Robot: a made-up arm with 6 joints. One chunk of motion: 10 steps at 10 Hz.
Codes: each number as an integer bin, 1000 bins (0 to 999) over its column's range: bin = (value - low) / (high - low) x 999, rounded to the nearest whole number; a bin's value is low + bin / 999 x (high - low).
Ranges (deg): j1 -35..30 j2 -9..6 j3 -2..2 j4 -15..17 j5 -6..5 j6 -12..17
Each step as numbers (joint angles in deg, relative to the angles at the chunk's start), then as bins.
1 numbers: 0.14 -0.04 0.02 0.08 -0.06 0.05
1 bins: 540 597 504 471 539 415
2 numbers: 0.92 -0.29 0.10 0.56 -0.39 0.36
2 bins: 552 580 524 486 509 426
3 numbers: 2.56 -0.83 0.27 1.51 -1.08 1.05
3 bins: 577 544 567 515 447 450
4 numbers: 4.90 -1.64 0.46 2.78 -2.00 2.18
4 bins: 613 490 614 555 363 488
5 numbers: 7.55 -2.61 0.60 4.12 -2.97 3.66
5 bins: 654 426 649 597 275 539
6 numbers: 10.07 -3.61 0.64 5.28 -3.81 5.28
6 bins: 693 359 659 633 199 595
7 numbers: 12.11 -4.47 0.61 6.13 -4.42 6.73
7 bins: 724 302 652 660 143 645
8 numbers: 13.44 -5.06 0.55 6.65 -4.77 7.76
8 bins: 744 262 637 676 112 681
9 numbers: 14.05 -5.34 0.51 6.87 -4.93 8.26
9 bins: 754 244 627 683 97 698
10 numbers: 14.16 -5.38 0.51 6.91 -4.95 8.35
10 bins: 756 241 627 684 95 701
